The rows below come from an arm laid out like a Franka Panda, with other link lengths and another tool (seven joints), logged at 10 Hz.
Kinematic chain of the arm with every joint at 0, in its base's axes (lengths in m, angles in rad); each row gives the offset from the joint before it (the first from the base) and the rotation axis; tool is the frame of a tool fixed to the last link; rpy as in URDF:
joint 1: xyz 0 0 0.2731 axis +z
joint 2: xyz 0 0 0 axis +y
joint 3: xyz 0 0 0.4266 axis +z
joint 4: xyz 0.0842 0 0 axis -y
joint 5: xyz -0.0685 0 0.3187 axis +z
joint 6: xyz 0 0 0 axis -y
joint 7: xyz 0.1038 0 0 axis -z
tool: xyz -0.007 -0.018 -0.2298 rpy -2.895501 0 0.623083
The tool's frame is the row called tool.
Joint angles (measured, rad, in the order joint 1, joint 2, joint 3, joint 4, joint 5, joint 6, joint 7), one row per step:
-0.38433 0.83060 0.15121 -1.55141 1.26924 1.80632 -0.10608
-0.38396 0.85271 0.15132 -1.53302 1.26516 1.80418 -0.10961
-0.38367 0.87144 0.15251 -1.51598 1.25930 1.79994 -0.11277
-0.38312 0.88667 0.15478 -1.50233 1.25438 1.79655 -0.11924
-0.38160 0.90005 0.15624 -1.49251 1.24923 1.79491 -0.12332
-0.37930 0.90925 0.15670 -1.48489 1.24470 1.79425 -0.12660
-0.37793 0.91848 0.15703 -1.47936 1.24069 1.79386 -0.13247
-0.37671 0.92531 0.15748 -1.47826 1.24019 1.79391 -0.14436
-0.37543 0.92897 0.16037 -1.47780 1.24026 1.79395 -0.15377
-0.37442 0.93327 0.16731 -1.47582 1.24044 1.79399 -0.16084
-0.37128 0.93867 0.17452 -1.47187 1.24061 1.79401 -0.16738
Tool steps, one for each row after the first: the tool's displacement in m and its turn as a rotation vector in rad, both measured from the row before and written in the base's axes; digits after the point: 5 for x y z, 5 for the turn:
0.00303 -0.00100 -0.00926 0.00123 0.00012 0.00371
0.00227 -0.00007 -0.00726 0.00148 -0.00143 0.00706
0.00176 0.00088 -0.00584 0.00124 -0.00500 0.00794
0.00080 0.00130 -0.00621 0.00015 -0.00061 0.00714
0.00069 0.00130 -0.00433 -0.00162 -0.00145 0.00622
0.00010 0.00080 -0.00504 -0.00145 -0.00192 0.00558
-0.00044 0.00122 -0.00443 -0.00008 -0.00604 0.00477
-0.00011 0.00254 -0.00184 0.00164 -0.00682 0.00530
0.00044 0.00436 -0.00087 0.00503 -0.00666 0.00652
0.00090 0.00584 -0.00092 0.00527 -0.00710 0.00835

